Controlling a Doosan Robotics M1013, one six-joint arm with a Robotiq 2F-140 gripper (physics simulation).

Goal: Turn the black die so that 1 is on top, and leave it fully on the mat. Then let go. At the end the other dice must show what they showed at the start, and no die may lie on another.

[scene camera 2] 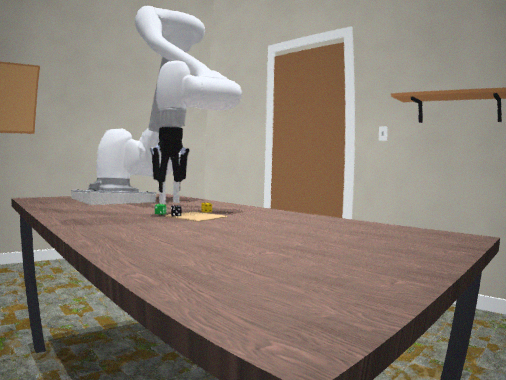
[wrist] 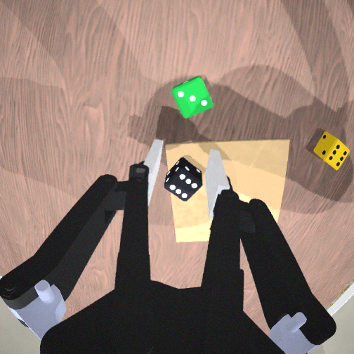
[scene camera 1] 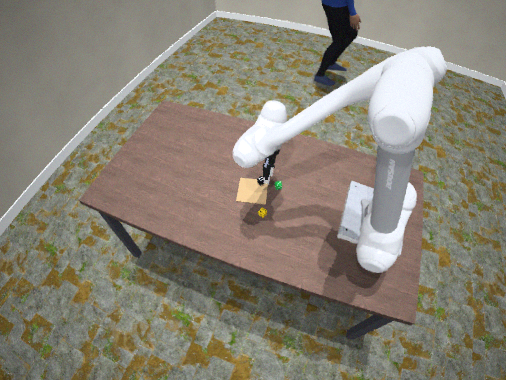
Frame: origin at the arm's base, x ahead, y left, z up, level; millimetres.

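Seen in the pictures: gripper, fingertip midpoint: (scene camera 2: 169, 202) (scene camera 1: 268, 179); arm's base at its link origin: (scene camera 2: 112, 191).
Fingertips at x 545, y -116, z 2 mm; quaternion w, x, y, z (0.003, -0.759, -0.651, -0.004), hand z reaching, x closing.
Pixels of each thing's middle, then the offset from my fingertips to it. Level surfaces: height alone.
- black die at the middle of its body: (scene camera 2: 176, 211) (scene camera 1: 261, 180) 33 mm ahead, 0 mm left, 22 mm down
- tan mat at the middle of its body: (scene camera 2: 196, 216) (scene camera 1: 252, 190) 64 mm ahead, 55 mm left, 39 mm down
- green die at the middle of its body: (scene camera 2: 160, 209) (scene camera 1: 278, 185) 54 mm back, 6 mm left, 26 mm down
- yellow die at the middle of its body: (scene camera 2: 206, 207) (scene camera 1: 262, 212) 8 mm back, 175 mm left, 26 mm down
- brown table at its surface level: 41 mm down
The black die (scene camera 1: 260, 180) (scene camera 2: 176, 211) (wrist: 183, 179) shows a six-dot face in the wrist view, which looks like its top. It lies at an edge of the tan mat (scene camera 1: 250, 195) (scene camera 2: 205, 217) (wrist: 250, 200), with one corner seeming to reach past that edge. My gripper (scene camera 1: 269, 178) (scene camera 2: 169, 202) (wrist: 184, 158) is open and holds nothing. In the wrist view its pale fingertips stand left and right of the black die; in scene camera 2 they end a little above the dice. The green die (scene camera 1: 278, 185) (scene camera 2: 160, 209) (wrist: 192, 98) shows three dots up.
The yellow die (scene camera 1: 262, 212) (scene camera 2: 206, 207) (wrist: 332, 151) lies off the mat, showing a six-dot face in the wrist view. The green die lies off the mat, close to the black die. All stand on the brown table (scene camera 1: 175, 165) (scene camera 2: 300, 280). A person (scene camera 1: 340, 35) stands beyond the table.
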